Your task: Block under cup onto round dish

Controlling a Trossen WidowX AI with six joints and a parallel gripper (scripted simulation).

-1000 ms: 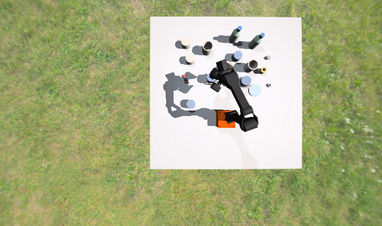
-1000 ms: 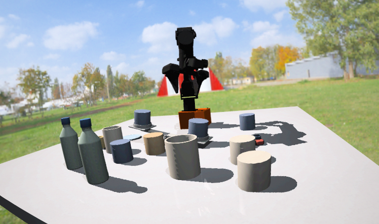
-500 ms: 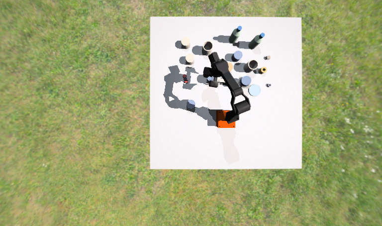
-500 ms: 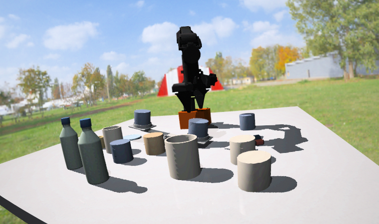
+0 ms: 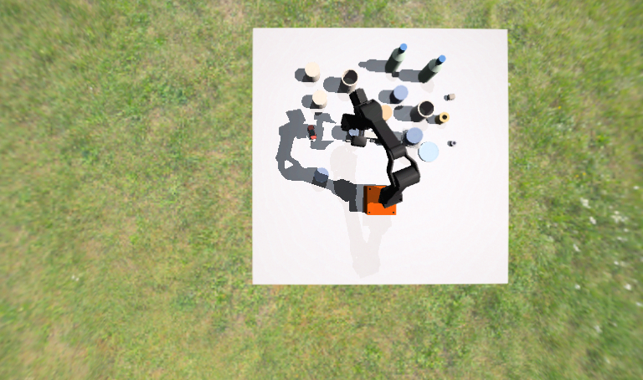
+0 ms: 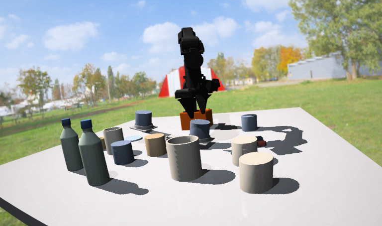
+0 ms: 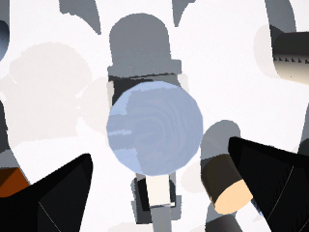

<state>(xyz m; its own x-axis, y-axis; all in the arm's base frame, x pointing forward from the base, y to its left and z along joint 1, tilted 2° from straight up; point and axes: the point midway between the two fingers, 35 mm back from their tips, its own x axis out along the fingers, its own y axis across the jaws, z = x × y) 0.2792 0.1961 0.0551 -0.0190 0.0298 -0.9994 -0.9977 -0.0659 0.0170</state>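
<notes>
My gripper tip is 7 cm above the grey block. Round my gripper tip: red toy car: 21 cm to the left, 10 cm below, 4 cm behind; then dark blue cup: 27 cm to the right, 2 cm ahead; then pale blue round dish: 39 cm to the right, 11 cm below, 1 cm behind.
</notes>
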